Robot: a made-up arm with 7 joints.
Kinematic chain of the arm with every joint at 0, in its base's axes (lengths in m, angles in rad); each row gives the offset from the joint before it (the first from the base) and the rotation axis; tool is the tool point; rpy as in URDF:
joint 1: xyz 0 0 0.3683 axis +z
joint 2: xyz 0 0 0 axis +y
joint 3: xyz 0 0 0.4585 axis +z
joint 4: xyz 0.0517 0 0 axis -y
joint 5: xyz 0.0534 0 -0.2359 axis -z
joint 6: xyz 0 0 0 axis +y
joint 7: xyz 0.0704 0 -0.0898 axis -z
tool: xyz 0 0 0 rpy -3.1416 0 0
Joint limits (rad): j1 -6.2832..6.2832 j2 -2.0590..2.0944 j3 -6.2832..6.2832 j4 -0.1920..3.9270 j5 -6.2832..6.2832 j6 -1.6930..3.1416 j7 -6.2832..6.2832
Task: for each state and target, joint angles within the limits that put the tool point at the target. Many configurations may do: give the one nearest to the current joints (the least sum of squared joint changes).
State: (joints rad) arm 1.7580 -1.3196 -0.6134 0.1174 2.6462 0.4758 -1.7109
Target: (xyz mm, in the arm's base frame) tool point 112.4 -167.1 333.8
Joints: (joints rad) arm 1.3877 -1.8991 -1.1155 0.2648 2.4228 -0.0570 -1.7109
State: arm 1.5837 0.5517 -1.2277 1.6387 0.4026 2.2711 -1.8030
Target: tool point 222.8 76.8 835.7
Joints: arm 1.5085 -0.1066 -1.1754 1.7743 0.4329 2.5738 -1.8030
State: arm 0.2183 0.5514 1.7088 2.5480 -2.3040 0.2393 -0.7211
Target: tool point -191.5 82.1 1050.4
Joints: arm 0.5550 0.1919 2.3080 2.2518 -2.2809 -0.2470 -0.7211
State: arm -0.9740 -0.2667 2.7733 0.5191 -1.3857 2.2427 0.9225
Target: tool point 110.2 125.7 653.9
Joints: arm -1.0820 0.1502 2.7533 0.3998 -1.2773 2.4665 0.9225
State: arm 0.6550 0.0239 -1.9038 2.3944 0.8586 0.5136 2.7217
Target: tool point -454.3 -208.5 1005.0
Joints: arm 0.1477 -0.5118 -2.0928 2.5801 0.8640 0.3964 2.7217
